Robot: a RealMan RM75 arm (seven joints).
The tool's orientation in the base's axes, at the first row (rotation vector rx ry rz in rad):
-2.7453 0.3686 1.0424
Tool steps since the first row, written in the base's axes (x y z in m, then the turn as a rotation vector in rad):
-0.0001 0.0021 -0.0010 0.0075 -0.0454 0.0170
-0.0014 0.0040 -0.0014 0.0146 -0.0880 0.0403
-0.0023 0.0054 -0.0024 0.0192 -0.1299 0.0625
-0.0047 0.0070 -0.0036 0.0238 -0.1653 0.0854
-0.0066 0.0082 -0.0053 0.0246 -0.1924 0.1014
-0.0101 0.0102 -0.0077 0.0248 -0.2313 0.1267
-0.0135 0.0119 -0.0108 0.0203 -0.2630 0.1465
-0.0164 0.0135 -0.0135 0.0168 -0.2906 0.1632
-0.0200 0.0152 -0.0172 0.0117 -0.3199 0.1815
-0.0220 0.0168 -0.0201 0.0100 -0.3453 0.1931
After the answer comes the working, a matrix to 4 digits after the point.
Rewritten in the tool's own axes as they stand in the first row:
0.0003 -0.0019 0.0013 0.0015 0.0397 -0.0288
-0.0007 -0.0033 0.0029 -0.0019 0.0763 -0.0613
-0.0009 -0.0043 0.0046 -0.0065 0.1131 -0.0912
-0.0021 -0.0050 0.0074 -0.0127 0.1436 -0.1200
-0.0026 -0.0055 0.0101 -0.0184 0.1679 -0.1392
-0.0038 -0.0061 0.0146 -0.0288 0.2029 -0.1679
-0.0045 -0.0065 0.0194 -0.0401 0.2328 -0.1878
-0.0050 -0.0070 0.0237 -0.0492 0.2587 -0.2049
-0.0054 -0.0072 0.0291 -0.0603 0.2867 -0.2227
-0.0052 -0.0079 0.0329 -0.0651 0.3104 -0.2367

The tool's axes in the first row as the columns of a matrix, in the base's axes (rounded; the answer above uses it unrounded):
0.7232 -0.2929 -0.6255
-0.1654 -0.9527 0.2549
-0.6706 -0.0809 -0.7374

